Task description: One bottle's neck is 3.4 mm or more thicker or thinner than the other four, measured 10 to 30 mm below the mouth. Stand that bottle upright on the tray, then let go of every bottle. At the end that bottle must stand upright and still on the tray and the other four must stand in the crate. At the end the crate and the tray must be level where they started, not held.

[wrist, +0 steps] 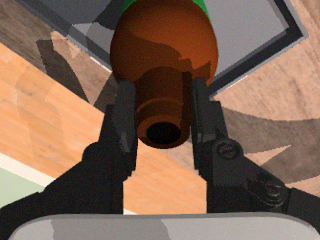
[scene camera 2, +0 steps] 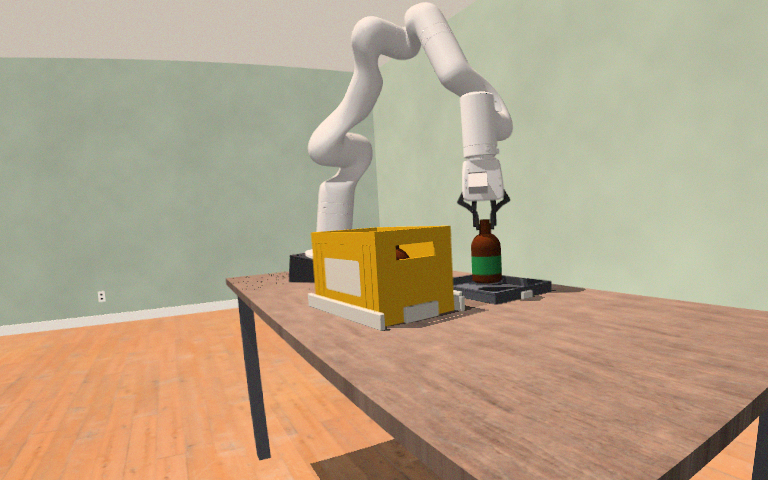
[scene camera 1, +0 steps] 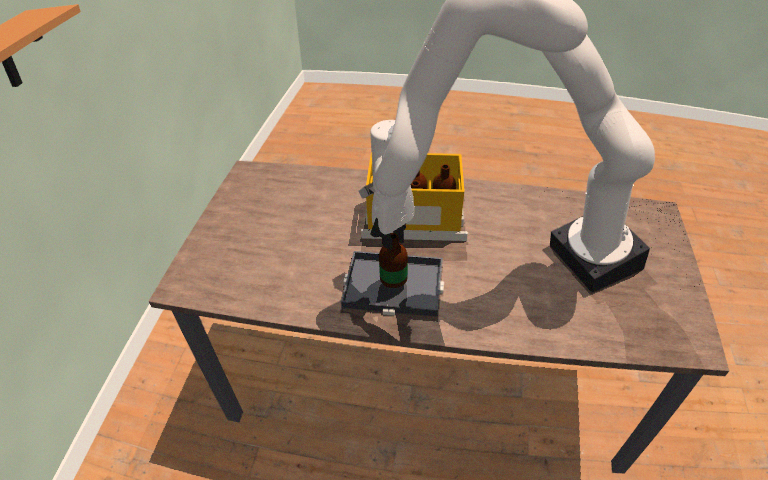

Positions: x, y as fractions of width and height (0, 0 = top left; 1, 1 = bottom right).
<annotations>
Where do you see a yellow crate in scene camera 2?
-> At 0.47, 0.56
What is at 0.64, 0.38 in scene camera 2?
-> My gripper.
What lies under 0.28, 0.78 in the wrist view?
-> My gripper.
</annotations>
